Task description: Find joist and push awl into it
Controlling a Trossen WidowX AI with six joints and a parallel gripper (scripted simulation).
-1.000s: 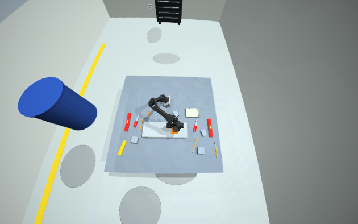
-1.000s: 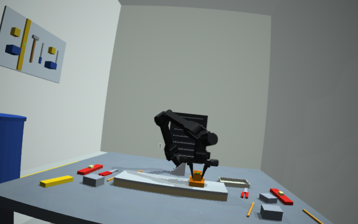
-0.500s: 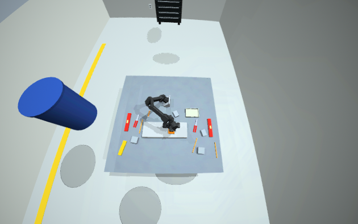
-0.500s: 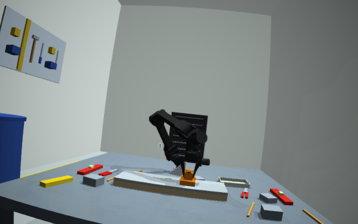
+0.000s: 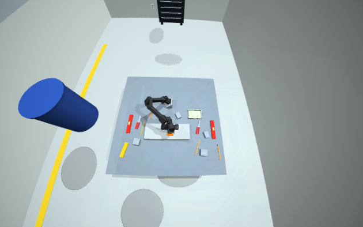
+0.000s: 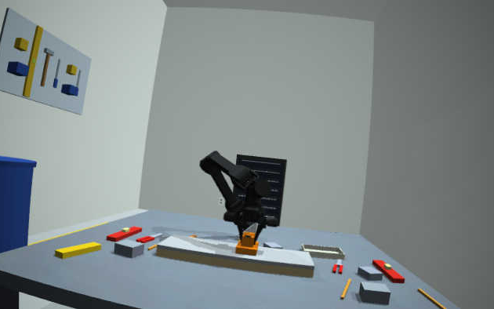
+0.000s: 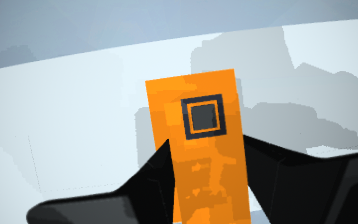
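Right now my gripper tip is 29 cm to the right of the tray, 24 cm past it and 5 cm above it. From my gripper tip the other things lie so: awl 26 cm to the right, 16 cm behind, 6 cm below; orange stud finder 2 cm above, 1 cm ahead; yellow bar 50 cm to the right, 24 cm ahead, 6 cm below.
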